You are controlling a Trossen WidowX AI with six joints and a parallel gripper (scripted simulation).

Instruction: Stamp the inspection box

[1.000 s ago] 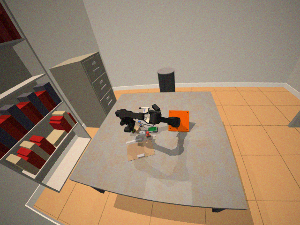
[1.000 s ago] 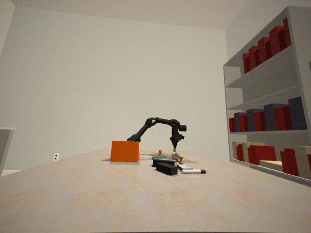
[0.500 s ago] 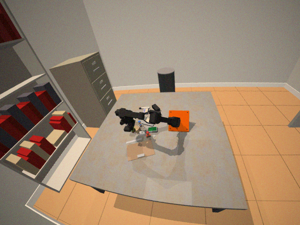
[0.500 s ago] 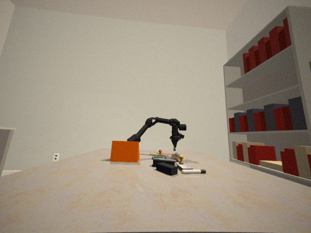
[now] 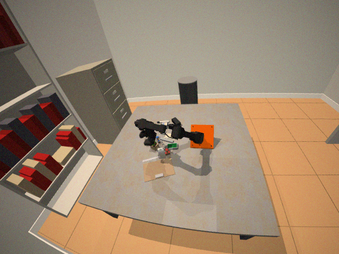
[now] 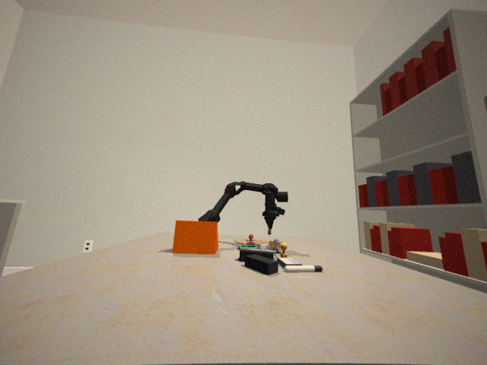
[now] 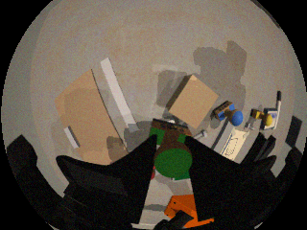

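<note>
Now: the green ink pad 120 mm behind my gripper tip, 100 mm below it and 70 mm to the right of it. From my gripper tip the other things lie so: red-knobbed stamp 110 mm behind, 80 mm below, 10 mm to the left; then brown box 80 mm below, 30 mm to the right, 30 mm ahead; then green-knobbed stamp 10 mm below.
</note>
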